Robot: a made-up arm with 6 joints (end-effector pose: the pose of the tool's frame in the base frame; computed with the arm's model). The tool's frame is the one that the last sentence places. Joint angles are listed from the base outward.
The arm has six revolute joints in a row. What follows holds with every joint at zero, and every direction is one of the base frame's. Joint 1 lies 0.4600 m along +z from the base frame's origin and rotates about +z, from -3.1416 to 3.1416 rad. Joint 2 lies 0.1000 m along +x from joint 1 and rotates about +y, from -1.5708 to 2.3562 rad. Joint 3 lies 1.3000 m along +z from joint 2 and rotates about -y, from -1.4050 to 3.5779 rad. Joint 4 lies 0.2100 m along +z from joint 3 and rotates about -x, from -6.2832 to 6.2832 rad. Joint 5 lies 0.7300 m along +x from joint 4 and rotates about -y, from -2.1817 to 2.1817 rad. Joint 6 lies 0.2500 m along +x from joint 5 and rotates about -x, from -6.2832 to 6.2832 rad. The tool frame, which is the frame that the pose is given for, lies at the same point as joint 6; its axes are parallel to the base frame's.
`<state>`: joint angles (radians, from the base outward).
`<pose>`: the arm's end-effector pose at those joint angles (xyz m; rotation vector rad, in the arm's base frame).
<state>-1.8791 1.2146 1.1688 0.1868 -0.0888 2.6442</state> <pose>-0.7034 -2.1951 1.0565 -1.6351 2.3267 -0.2493</pose>
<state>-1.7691 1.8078 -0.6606 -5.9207 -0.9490 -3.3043</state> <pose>-0.2069 -0.6638 -0.4068 0.0996 -0.2802 1.6478</pose>
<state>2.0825 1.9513 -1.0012 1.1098 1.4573 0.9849</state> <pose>-0.4988 0.4338 -0.4801 0.7693 -0.3869 -2.5858</pose>
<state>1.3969 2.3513 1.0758 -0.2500 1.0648 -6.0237</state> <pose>0.3431 1.6404 -1.1463 -0.2917 0.0842 1.1853</pose>
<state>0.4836 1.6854 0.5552 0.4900 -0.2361 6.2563</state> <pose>1.7390 0.8822 -0.5012 -0.7754 1.2113 0.6094</pose>
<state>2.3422 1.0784 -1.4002 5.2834 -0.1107 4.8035</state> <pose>-0.4311 0.4100 0.3186 -0.3880 0.8387 -0.6295</pose>
